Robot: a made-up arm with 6 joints.
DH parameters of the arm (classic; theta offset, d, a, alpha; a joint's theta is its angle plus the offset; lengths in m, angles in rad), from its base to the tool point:
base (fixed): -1.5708 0 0.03 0
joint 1: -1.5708 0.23 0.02 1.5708
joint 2: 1.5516 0 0.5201 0
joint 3: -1.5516 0.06 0 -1.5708
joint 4: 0 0.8 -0.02 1.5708
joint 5: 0 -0.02 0.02 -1.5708
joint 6: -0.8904 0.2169 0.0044 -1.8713
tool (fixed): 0.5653 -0.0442 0 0
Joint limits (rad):
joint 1: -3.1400..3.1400
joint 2: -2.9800..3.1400
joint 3: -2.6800..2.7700
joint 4: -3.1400..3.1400
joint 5: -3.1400..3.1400
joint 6: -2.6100..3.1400
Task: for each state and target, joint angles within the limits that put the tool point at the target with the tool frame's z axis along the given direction. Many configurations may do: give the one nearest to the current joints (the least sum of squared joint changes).
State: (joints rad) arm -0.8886 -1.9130 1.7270 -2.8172 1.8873 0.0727
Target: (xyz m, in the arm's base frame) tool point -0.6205 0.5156 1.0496 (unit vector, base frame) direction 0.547 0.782 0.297
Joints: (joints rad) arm -0.8190 -1.5082 1.4146 -2.6293 1.5258 0.5399
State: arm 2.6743 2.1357 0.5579 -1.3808 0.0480 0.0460
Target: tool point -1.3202 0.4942 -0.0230 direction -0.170 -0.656 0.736
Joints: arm 2.7225 1.2805 0.6930 -1.4699 -0.1264 -0.0506
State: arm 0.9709 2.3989 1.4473 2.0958 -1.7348 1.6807
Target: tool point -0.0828 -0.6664 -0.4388 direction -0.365 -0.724 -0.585
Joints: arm 1.3420 2.9389 1.3295 2.3957 -1.5987 2.4490
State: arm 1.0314 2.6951 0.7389 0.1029 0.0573 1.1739
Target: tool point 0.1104 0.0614 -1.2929 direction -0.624 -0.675 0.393
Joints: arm 0.2023 2.8133 0.3644 0.2691 0.1145 1.6090
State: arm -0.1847 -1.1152 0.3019 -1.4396 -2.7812 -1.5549
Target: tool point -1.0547 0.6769 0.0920 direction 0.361 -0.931 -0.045
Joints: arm -0.4026 -1.7368 -0.0088 -2.1466 -2.0539 -0.9459
